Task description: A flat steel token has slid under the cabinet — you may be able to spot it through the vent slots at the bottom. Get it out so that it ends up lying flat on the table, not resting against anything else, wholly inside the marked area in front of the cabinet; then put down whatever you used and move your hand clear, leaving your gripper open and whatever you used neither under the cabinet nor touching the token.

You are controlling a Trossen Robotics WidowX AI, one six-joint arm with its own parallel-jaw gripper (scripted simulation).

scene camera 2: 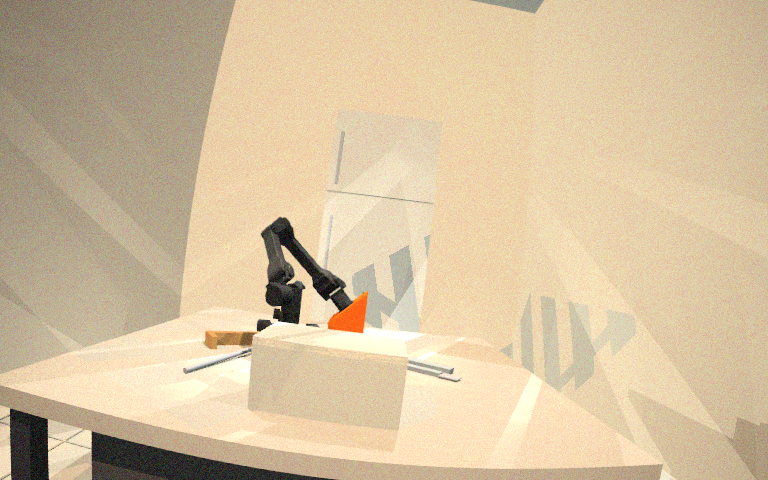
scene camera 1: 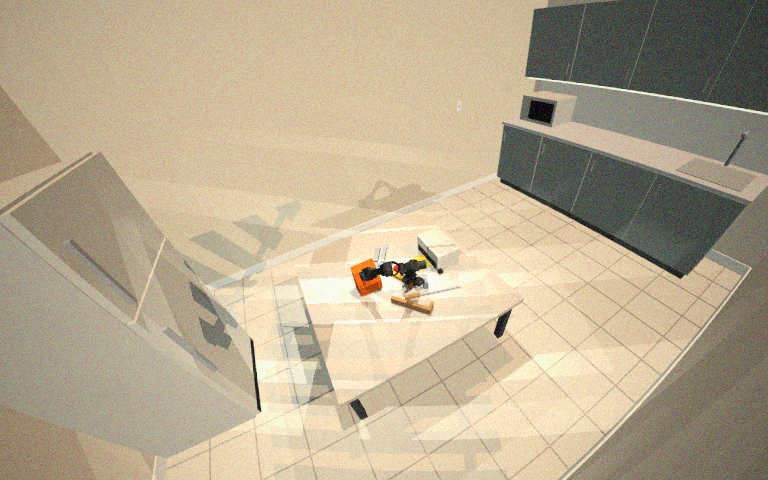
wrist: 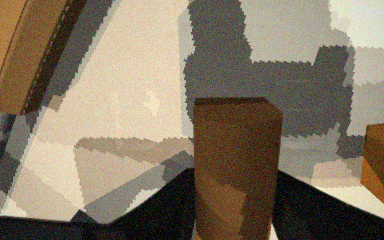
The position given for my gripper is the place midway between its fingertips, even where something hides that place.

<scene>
My gripper [wrist: 229, 177] carries a brown wooden handle [wrist: 237, 140]. I also see a wooden l-shaped piece [scene camera 2: 213, 338].
Scene camera 2 does not show the brown wooden handle, which is hidden by a white cabinet. The wrist view does not show the wooden l-shaped piece: it is out of frame.
</scene>
